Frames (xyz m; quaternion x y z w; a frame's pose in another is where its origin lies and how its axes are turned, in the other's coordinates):
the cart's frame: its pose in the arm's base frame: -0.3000 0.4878 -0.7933 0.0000 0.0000 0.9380 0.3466
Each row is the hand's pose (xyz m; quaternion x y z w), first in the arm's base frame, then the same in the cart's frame.
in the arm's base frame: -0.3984 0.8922 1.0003 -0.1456 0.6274 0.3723 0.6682
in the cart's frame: 0.3377 -0.2433 1.7936 0.5381 0.3540 -0.4978 0.5808
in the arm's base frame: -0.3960 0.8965 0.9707 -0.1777 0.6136 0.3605 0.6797
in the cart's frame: 0.3387 -0.2481 1.7640 0.5140 0.3794 -0.5126 0.5737
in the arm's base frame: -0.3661 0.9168 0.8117 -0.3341 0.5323 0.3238 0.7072
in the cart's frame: 0.3292 -0.2829 1.6050 0.3835 0.4979 -0.5511 0.5489
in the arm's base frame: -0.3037 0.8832 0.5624 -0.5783 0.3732 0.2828 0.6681
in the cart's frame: 0.2599 -0.2980 1.3557 0.1496 0.6718 -0.5287 0.4968
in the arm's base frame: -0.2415 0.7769 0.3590 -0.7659 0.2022 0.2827 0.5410
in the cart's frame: 0.1435 -0.2577 1.1523 -0.0758 0.7885 -0.4095 0.4527
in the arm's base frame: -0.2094 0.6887 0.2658 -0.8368 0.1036 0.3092 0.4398
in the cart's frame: 0.0618 -0.2115 1.0591 -0.1929 0.8208 -0.3054 0.4425
